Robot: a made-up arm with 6 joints.
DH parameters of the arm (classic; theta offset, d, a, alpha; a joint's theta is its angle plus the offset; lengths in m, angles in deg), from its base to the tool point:
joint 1: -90 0.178 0.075 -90
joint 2: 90 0.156 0.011 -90
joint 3: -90 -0.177 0.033 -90
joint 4: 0 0.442 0.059 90
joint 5: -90 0.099 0.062 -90
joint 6: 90 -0.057 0.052 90
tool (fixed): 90 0.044 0 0
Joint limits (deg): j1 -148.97..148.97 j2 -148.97..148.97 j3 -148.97..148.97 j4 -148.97..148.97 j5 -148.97..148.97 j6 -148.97..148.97
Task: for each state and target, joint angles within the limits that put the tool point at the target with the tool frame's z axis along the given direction. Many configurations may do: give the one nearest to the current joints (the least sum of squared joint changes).
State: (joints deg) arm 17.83 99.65 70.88 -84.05 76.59 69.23
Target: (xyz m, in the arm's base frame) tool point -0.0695 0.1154 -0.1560 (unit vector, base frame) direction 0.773 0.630 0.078
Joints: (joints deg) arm 12.88 56.49 27.34 -103.22 34.97 81.47
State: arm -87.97 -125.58 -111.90 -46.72 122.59 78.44
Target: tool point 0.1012 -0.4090 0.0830 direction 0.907 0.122 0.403
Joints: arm -119.41 -117.10 -145.97 -35.98 113.98 78.95
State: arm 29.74 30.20 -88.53 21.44 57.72 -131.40
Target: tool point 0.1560 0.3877 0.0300 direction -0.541 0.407 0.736
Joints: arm 52.18 57.90 -30.95 -0.84 30.21 -100.07
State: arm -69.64 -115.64 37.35 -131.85 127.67 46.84
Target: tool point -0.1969 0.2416 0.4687 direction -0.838 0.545 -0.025
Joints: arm -91.68 -137.94 41.96 -136.53 148.80 27.42
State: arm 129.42 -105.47 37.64 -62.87 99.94 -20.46
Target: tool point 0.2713 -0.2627 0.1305 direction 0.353 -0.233 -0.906
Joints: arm 80.54 -79.07 69.97 -57.42 110.54 -3.02
